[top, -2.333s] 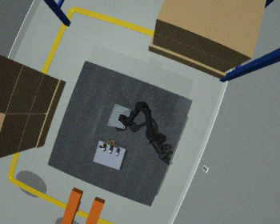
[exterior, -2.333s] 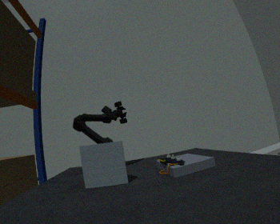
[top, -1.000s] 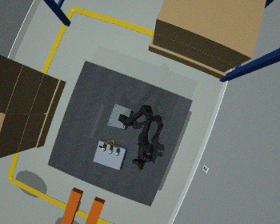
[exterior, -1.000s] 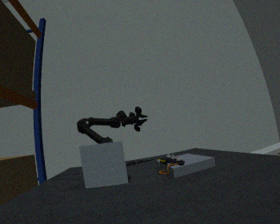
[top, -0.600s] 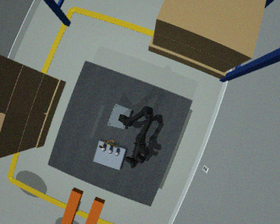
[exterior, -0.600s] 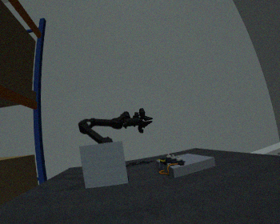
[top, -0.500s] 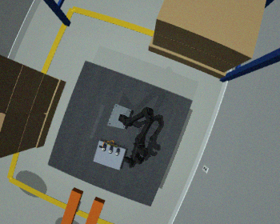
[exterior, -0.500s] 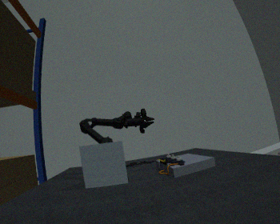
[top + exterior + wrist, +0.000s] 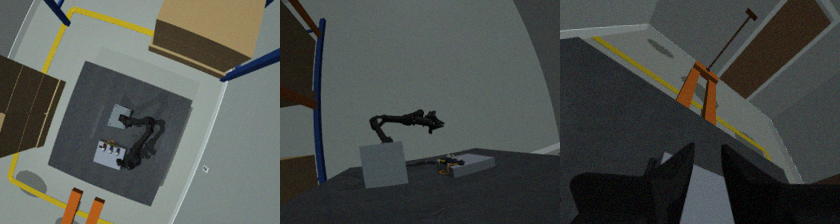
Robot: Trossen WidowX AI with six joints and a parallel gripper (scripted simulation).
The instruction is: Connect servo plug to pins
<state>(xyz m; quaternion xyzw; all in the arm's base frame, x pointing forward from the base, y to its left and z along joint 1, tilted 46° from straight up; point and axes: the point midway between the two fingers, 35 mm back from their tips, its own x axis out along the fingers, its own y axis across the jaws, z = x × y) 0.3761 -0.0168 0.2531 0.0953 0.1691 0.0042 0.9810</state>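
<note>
My gripper tip is 210 mm to the left of the yellow marked band, 200 mm above it and 100 mm past it. Also, from my gripper tip: green strip: 230 mm below, 180 mm to the right, 100 mm behind; light grey holder: 250 mm below, 180 mm to the right, 60 mm ahead.
</note>
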